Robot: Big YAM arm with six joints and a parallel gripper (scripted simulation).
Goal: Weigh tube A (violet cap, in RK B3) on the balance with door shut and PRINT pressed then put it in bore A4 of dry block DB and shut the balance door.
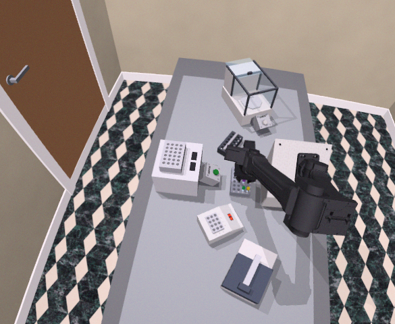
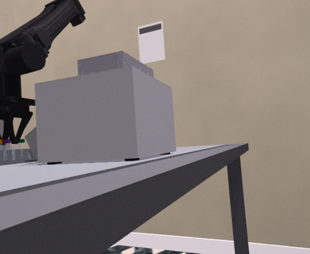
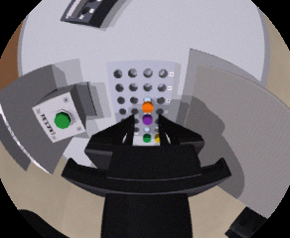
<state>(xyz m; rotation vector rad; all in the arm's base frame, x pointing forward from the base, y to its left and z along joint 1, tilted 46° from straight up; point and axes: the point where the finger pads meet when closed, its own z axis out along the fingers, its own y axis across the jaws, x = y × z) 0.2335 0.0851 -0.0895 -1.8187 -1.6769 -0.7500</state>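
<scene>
Now: hand 3 cm above the tube rack RK, 1 cm to the left of it and 1 cm short of it. Also, from my hand: dry block DB (19 cm to the left, 10 cm ahead, 2 cm below); black magnet block MG (21 cm to the right, 5 cm ahead, 3 cm below); white PRINT key (32 cm to the right, 12 cm behind, 2 cm above).
</scene>
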